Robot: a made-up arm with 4 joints. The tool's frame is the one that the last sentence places.
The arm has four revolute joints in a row. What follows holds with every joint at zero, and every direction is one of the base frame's.
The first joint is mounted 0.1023 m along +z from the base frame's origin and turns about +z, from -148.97 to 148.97 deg.
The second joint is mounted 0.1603 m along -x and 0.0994 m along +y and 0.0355 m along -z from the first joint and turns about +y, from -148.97 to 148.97 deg.
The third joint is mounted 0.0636 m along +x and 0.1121 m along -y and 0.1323 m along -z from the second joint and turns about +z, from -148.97 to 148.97 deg.
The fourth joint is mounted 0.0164 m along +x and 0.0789 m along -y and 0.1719 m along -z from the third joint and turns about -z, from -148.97 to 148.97 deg.
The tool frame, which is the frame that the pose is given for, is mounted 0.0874 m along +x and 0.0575 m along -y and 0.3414 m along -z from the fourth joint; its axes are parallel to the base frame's.
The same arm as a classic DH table. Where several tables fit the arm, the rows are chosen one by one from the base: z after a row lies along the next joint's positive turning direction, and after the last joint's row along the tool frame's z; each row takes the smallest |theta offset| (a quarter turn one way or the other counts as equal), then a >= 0, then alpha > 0; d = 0 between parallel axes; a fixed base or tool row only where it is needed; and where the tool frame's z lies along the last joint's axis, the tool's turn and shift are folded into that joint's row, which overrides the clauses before.
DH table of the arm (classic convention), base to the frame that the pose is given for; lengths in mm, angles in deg. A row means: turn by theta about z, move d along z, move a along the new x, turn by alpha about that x. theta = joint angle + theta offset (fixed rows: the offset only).
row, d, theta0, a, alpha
joint 1, 66.8, 0, -160.3, -90
joint 2, -12.7, 0, 63.6, 90
joint 3, 0, -78.26, 80.6, 180
joint 4, 0, -44.92, 104.6, 180
tool (fixed), -645.6, 33.34, 0, 0
Joint limits (deg, base to tool): -148.97..148.97 -148.97..148.97 -148.97..148.97 -148.97..148.97

